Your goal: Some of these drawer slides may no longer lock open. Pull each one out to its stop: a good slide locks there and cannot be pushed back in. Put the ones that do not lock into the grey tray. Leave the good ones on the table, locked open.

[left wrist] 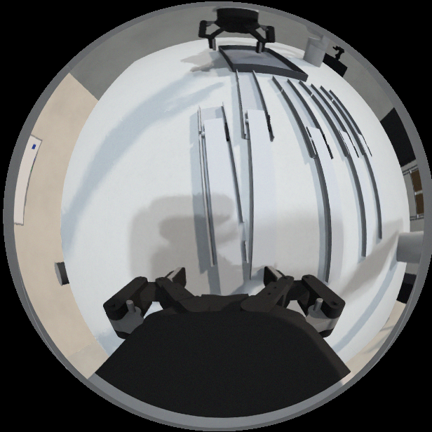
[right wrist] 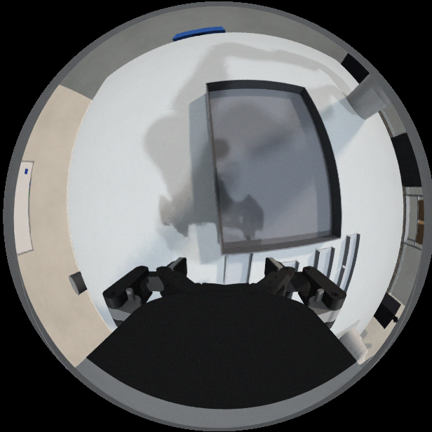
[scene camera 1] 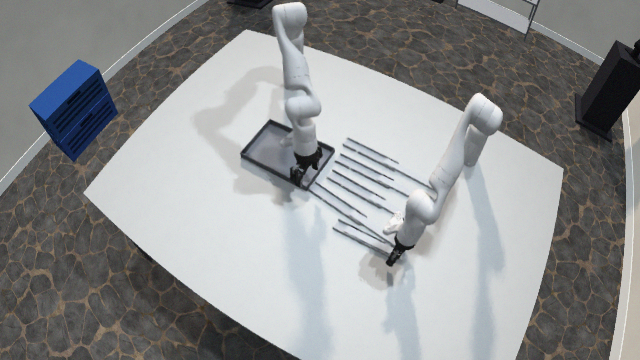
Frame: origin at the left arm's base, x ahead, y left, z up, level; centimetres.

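Seen in the pictures: left gripper, fingertip midpoint: (scene camera 1: 396, 254); right gripper, fingertip midpoint: (scene camera 1: 307, 177); left arm's base at its link origin: (scene camera 1: 467, 157).
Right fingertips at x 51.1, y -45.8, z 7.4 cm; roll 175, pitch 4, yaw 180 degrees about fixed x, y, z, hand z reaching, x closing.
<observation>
Pixels of each thing's middle, then the offset from my right fingertips to it. "spot": a spot on its surface instead. Level surfaces: height alone.
- nearest slide at a spot on its surface: (scene camera 1: 361, 242) spot: dx +7.3, dy +27.4, dz -6.5 cm
- grey tray at the middle of its body: (scene camera 1: 286, 152) dx -7.8, dy -15.5, dz -5.9 cm
- white table at its surface level: dz -7.3 cm
The nearest slide (scene camera 1: 361, 242) (left wrist: 219, 165) looks short, its rails skewed. The slide beside it (scene camera 1: 342, 201) (left wrist: 260, 165) is drawn out long, its far end by the grey tray (scene camera 1: 267, 171) (right wrist: 336, 200). Three more slides (scene camera 1: 358, 185) (scene camera 1: 366, 166) (scene camera 1: 373, 150) lie in a row beyond, with inner members extended; locking cannot be seen. The tray holds no slide. My left gripper (scene camera 1: 391, 262) (left wrist: 224, 276) is open above the near ends of the nearest two slides. My right gripper (scene camera 1: 306, 174) (left wrist: 236, 50) (right wrist: 225, 266) is open above the tray's near corner, holding nothing.
The white table (scene camera 1: 200, 225) bears everything. My left arm (scene camera 1: 445, 170) reaches over the slides' near ends, partly hiding them in the scene view. My right arm (scene camera 1: 297, 70) hangs over the tray. A blue cabinet (scene camera 1: 75, 107) stands on the floor beyond the table.
</observation>
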